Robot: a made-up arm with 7 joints.
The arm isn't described. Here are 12 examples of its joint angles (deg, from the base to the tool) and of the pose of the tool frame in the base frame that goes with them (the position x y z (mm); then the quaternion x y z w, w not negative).
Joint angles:
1: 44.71 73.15 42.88 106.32 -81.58 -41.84 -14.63
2: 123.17 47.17 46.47 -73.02 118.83 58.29 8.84
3: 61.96 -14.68 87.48 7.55 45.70 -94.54 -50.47
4: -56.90 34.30 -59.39 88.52 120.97 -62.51 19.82
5: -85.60 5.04 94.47 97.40 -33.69 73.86 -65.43
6: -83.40 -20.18 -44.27 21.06 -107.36 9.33 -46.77
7: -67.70 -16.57 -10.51 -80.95 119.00 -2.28 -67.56
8: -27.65 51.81 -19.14 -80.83 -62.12 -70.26 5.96
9: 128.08 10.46 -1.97 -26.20 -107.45 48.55 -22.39
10: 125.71 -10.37 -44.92 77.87 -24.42 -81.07 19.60
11: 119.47 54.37 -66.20 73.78 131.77 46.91 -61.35
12: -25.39 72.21 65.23 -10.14 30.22 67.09 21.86
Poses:
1: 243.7 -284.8 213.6 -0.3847 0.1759 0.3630 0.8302
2: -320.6 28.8 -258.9 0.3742 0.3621 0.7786 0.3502
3: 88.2 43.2 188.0 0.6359 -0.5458 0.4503 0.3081
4: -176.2 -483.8 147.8 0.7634 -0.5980 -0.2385 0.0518
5: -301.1 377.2 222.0 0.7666 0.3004 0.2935 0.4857
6: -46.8 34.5 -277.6 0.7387 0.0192 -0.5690 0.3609
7: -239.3 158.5 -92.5 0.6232 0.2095 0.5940 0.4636
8: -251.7 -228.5 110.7 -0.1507 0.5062 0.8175 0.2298
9: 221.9 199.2 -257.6 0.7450 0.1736 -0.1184 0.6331
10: 48.2 -89.5 40.5 0.1564 0.2707 0.5219 0.7936
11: 223.9 122.3 551.9 0.6989 -0.3450 0.5209 0.3482
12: 211.8 233.9 419.4 -0.3522 -0.5128 0.6820 0.3845
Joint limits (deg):
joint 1: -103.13..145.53
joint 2: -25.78..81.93
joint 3: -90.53..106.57
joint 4: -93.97..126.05
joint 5: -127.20..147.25
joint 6: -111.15..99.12
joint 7: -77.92..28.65
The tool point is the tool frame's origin. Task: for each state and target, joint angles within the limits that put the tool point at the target. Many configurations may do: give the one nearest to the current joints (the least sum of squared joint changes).
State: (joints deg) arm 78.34 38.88 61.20 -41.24 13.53 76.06 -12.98
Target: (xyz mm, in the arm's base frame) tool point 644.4 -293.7 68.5
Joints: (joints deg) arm 51.60 68.99 47.76 -22.29 10.27 69.65 -43.97
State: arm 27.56 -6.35 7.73 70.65 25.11 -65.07 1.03
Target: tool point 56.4 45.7 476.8
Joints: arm 23.60 4.96 1.61 79.73 34.38 -32.62 13.29
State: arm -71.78 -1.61 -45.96 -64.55 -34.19 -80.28 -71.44
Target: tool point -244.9 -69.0 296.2
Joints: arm -79.89 -0.43 -46.62 -63.89 -31.40 -80.22 -53.13
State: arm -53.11 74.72 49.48 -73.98 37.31 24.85 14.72
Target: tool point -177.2 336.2 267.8
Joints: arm -50.88 67.71 44.68 -81.91 40.04 45.37 17.09
